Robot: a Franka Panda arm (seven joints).
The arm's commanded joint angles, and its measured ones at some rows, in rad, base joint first. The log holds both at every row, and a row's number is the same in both.
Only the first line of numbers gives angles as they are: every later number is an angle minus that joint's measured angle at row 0.
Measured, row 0:
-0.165 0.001 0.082 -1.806 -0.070 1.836 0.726
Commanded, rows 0 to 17:
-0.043 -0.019 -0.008 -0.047 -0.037 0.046 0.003
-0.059 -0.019 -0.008 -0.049 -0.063 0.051 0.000
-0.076 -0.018 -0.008 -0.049 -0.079 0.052 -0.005
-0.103 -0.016 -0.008 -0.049 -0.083 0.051 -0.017
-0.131 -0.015 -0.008 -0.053 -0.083 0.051 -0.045
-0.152 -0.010 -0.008 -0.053 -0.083 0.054 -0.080
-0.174 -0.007 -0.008 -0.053 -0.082 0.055 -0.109
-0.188 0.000 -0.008 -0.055 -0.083 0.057 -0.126
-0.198 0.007 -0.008 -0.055 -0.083 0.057 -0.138
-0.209 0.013 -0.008 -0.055 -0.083 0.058 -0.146
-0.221 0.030 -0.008 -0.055 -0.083 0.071 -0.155
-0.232 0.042 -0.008 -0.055 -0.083 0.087 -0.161
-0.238 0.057 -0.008 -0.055 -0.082 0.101 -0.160
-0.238 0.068 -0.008 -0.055 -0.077 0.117 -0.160
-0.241 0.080 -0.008 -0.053 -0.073 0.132 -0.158
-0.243 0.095 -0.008 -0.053 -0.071 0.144 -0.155
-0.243 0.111 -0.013 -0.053 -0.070 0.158 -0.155
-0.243 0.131 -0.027 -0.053 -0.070 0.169 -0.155
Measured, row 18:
-0.231 0.091 -0.021 -0.053 -0.070 0.130 -0.148
